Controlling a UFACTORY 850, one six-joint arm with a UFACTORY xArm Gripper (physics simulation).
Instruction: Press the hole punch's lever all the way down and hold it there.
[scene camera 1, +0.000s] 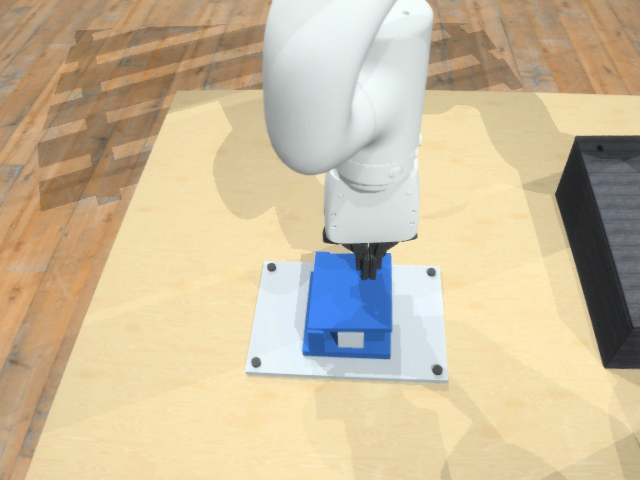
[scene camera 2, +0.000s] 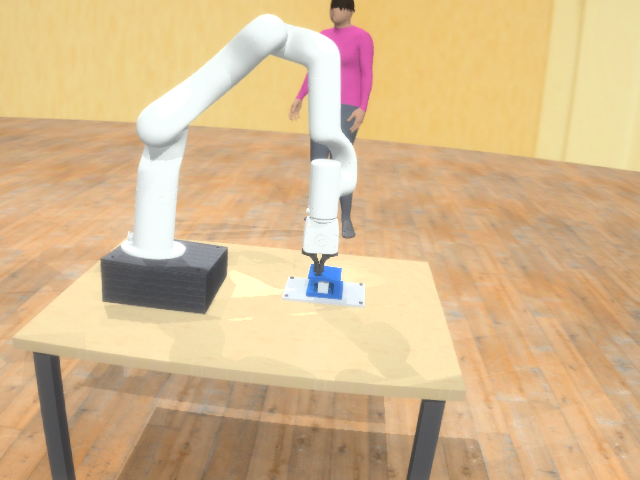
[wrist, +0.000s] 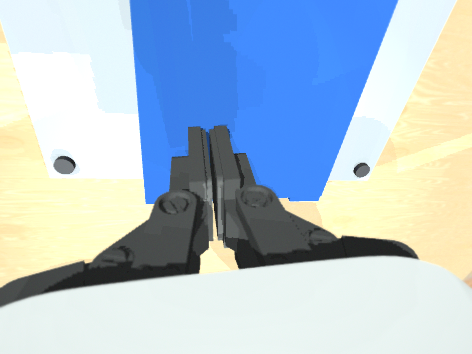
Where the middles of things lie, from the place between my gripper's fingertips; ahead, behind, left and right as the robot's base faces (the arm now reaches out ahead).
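Scene:
My hand is 2 cm above the blue lever (scene camera 1: 341, 301), 2 cm short of it and 2 cm to the right of it. The white plate (scene camera 1: 418, 349) is 6 cm below my hand, 3 cm ahead of it and 2 cm to the left of it.

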